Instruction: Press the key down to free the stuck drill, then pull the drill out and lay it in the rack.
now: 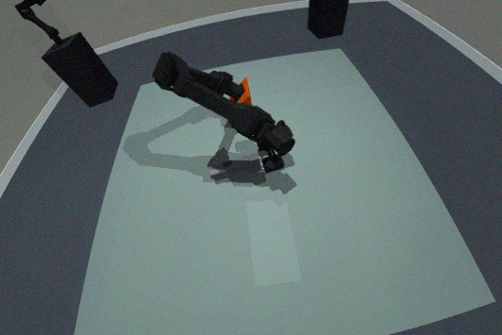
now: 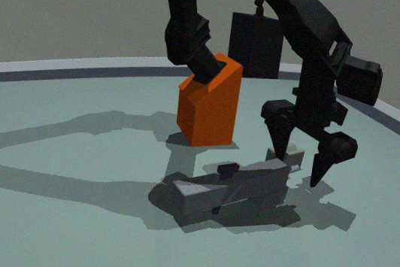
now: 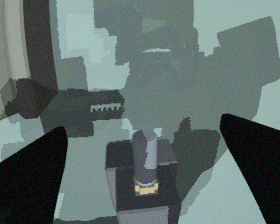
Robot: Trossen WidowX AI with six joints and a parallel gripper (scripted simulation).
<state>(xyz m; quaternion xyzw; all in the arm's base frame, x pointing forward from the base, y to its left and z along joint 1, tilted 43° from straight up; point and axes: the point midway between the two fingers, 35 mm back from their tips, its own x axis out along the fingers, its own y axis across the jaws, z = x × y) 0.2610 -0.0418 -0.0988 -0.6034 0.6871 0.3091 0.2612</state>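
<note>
My gripper tip is now 60 mm to the left of the drill and 10 mm below it. From my gripper tip the other things lie so: dark blue key: 150 mm to the right, 10 mm above; grey-brown rack: 80 mm behind, 40 mm to the left, 20 mm below; grey block: 120 mm to the right.
</note>
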